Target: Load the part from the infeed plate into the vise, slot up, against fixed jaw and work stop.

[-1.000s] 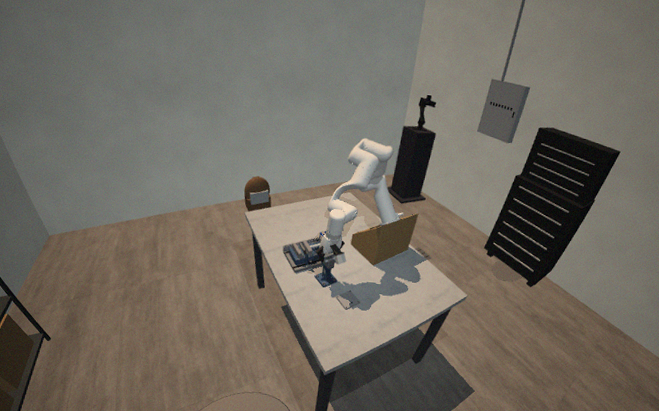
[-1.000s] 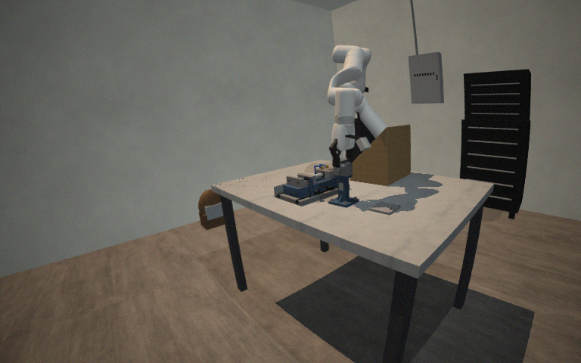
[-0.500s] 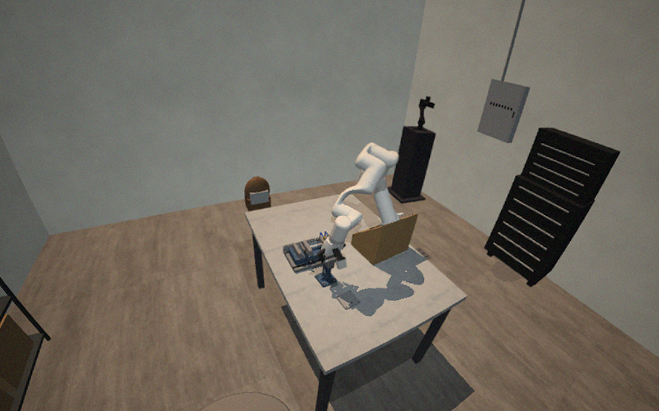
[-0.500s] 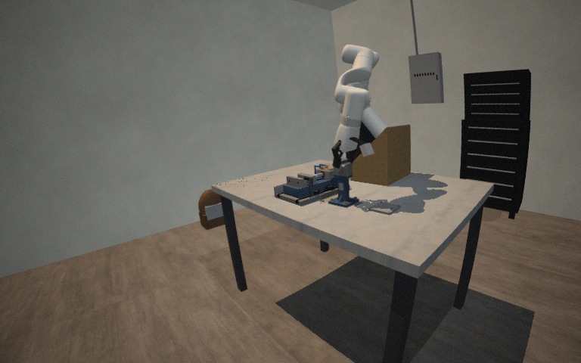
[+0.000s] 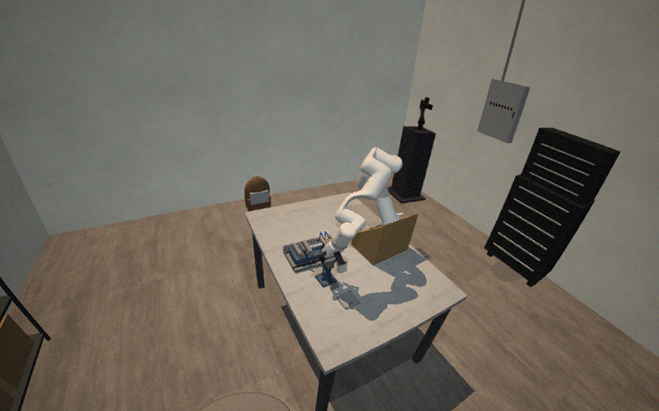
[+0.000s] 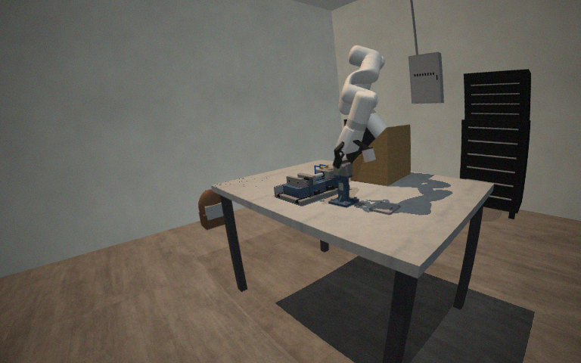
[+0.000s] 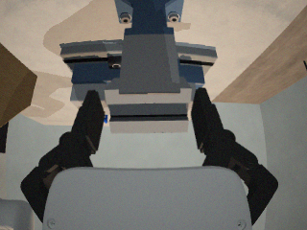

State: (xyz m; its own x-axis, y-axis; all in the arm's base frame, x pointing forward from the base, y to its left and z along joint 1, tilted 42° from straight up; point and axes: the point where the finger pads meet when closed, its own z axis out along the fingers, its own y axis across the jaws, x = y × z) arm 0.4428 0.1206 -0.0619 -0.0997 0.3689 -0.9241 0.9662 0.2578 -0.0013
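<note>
Now: the part right at my hand. Round my hand: moving jaw (50 mm ahead, 190 mm to the right, 90 mm below); air cylinder rod (200 mm to the right, 90 mm below); work stop (80 mm ahead, 140 mm to the right, 70 mm below).
</note>
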